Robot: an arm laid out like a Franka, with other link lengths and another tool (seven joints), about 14 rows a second.
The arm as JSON. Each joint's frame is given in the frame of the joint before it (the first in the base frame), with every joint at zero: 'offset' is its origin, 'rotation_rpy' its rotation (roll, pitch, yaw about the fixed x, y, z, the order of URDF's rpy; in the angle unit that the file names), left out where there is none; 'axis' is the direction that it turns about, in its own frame. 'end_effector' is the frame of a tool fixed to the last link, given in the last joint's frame.
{
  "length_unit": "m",
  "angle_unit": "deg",
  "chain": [
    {
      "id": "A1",
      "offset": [
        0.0,
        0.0,
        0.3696
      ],
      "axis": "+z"
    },
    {
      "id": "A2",
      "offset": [
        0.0,
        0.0,
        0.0
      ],
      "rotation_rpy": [
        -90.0,
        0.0,
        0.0
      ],
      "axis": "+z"
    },
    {
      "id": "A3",
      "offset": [
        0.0,
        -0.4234,
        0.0
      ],
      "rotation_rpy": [
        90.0,
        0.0,
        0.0
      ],
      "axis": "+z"
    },
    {
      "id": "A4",
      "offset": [
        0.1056,
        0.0,
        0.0
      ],
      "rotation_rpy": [
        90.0,
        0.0,
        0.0
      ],
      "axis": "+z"
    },
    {
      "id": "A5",
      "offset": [
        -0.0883,
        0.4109,
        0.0
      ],
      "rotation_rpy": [
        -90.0,
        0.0,
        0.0
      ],
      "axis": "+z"
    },
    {
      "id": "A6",
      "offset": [
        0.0,
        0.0,
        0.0
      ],
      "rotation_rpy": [
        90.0,
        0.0,
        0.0
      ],
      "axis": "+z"
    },
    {
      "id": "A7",
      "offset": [
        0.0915,
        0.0,
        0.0
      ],
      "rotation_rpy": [
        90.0,
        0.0,
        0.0
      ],
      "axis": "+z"
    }
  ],
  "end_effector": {
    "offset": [
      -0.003,
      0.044,
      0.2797
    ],
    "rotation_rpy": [
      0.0,
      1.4,
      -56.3
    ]
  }
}
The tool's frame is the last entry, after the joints.
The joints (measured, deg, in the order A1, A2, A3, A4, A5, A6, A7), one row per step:
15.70 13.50 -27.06 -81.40 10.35 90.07 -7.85
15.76 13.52 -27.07 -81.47 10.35 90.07 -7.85
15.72 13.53 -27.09 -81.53 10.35 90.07 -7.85
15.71 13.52 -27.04 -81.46 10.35 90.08 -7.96
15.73 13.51 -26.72 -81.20 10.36 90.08 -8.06
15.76 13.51 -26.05 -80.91 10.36 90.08 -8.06
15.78 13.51 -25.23 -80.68 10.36 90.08 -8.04
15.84 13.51 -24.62 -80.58 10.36 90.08 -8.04
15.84 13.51 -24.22 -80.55 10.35 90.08 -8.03
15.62 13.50 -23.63 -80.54 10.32 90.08 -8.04
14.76 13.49 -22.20 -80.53 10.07 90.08 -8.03
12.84 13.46 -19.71 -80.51 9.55 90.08 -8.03
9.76 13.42 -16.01 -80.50 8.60 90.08 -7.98
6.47 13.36 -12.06 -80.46 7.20 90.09 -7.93
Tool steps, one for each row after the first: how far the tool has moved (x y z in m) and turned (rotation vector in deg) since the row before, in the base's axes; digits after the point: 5 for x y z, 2 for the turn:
-0.00014 0.00060 -0.00081 0.01 0.09 0.04
-0.00033 -0.00069 -0.00060 0.00 0.07 -0.07
0.00047 0.00041 0.00066 0.00 -0.09 0.15
0.00174 0.00379 0.00196 0.04 -0.25 0.46
0.00241 0.00771 0.00173 0.10 -0.24 0.71
0.00228 0.00925 0.00108 0.15 -0.17 0.82
0.00140 0.00743 0.00021 0.12 -0.06 0.66
0.00067 0.00435 -0.00016 0.08 0.00 0.38
0.00053 0.00369 -0.00040 0.10 0.02 0.37
0.00070 0.00419 -0.00113 0.08 0.10 0.53
0.00064 0.00181 -0.00158 0.05 0.15 0.53
0.00043 -0.00088 -0.00205 -0.09 0.23 0.52
0.00032 -0.00284 -0.00097 -0.48 0.16 0.59

